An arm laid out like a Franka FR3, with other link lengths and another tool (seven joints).
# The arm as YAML. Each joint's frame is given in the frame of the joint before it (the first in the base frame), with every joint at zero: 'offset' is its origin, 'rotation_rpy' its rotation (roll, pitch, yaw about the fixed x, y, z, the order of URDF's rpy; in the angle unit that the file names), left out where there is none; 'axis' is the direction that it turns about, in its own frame. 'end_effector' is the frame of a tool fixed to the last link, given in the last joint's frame.
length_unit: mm
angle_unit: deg
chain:
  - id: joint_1
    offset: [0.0, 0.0, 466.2]
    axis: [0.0, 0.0, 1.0]
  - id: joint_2
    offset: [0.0, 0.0, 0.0]
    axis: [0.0, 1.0, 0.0]
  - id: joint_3
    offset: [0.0, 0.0, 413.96]
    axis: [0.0, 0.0, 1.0]
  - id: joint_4
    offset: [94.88, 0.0, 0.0]
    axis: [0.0, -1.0, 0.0]
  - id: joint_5
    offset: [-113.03, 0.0, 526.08]
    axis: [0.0, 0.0, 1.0]
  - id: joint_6
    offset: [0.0, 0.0, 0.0]
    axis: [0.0, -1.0, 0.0]
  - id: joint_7
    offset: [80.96, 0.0, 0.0]
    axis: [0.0, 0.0, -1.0]
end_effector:
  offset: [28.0, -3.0, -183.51]
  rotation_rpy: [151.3, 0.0, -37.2]
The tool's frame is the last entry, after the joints.
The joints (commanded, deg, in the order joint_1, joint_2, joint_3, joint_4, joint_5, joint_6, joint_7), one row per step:
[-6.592, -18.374, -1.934, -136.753, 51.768, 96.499, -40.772]
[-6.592, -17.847, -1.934, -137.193, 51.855, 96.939, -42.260]
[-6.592, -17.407, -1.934, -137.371, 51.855, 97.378, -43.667]
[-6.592, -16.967, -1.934, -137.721, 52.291, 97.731, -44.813]
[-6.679, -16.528, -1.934, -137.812, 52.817, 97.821, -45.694]
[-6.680, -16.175, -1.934, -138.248, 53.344, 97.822, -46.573]
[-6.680, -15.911, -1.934, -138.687, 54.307, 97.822, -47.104]
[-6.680, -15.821, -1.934, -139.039, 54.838, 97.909, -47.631]
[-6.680, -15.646, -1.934, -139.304, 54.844, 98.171, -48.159]
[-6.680, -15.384, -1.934, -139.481, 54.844, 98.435, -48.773]
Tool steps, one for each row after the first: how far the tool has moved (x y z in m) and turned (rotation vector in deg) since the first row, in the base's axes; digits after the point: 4 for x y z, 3 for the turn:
[0.0003, -0.0002, -0.0088, 0.110, -0.494, 0.529]
[0.0015, -0.0007, -0.0144, 0.086, -1.255, 1.054]
[0.0021, -0.0003, -0.0208, 0.476, -1.645, 1.260]
[0.0035, -0.0005, -0.0245, 1.007, -1.953, 1.344]
[0.0025, 0.0008, -0.0307, 1.627, -1.959, 1.560]
[0.0019, 0.0024, -0.0352, 2.566, -1.833, 1.327]
[0.0011, 0.0033, -0.0382, 3.061, -1.949, 1.265]
[0.0006, 0.0031, -0.0424, 3.027, -2.081, 1.376]
[0.0007, 0.0028, -0.0465, 2.988, -2.284, 1.538]

